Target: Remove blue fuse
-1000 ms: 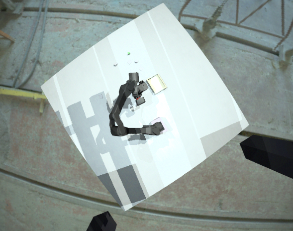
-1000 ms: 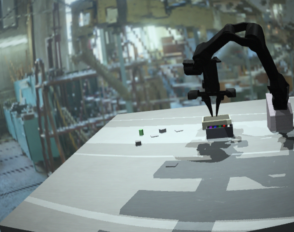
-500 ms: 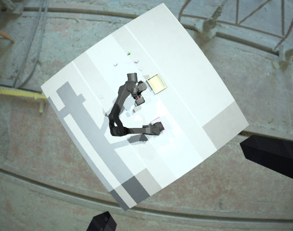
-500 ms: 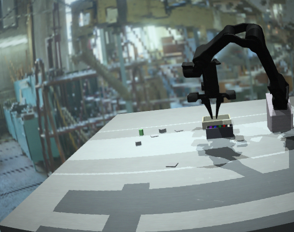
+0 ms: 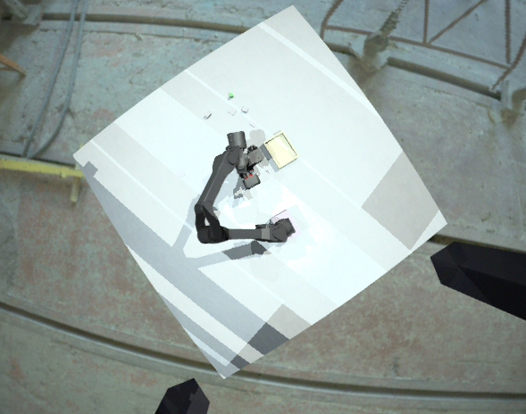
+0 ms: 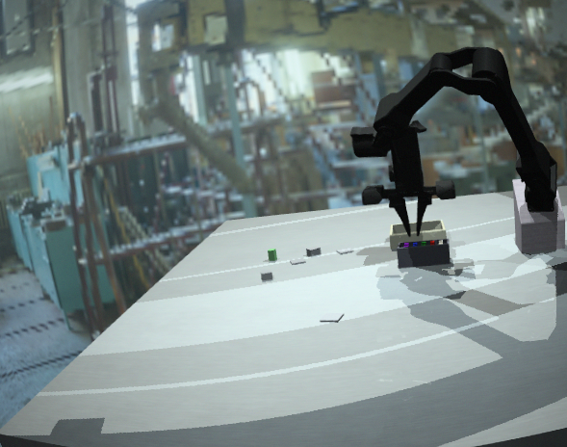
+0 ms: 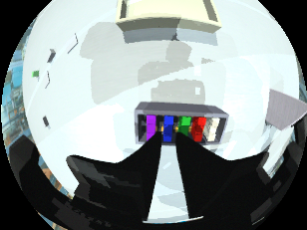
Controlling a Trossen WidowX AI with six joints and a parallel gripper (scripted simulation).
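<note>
Now: the blue fuse 3 cm below my gripper tip. The rest, counted from my gripper tip: cream tray 18 cm to the right, 5 cm below.
</note>
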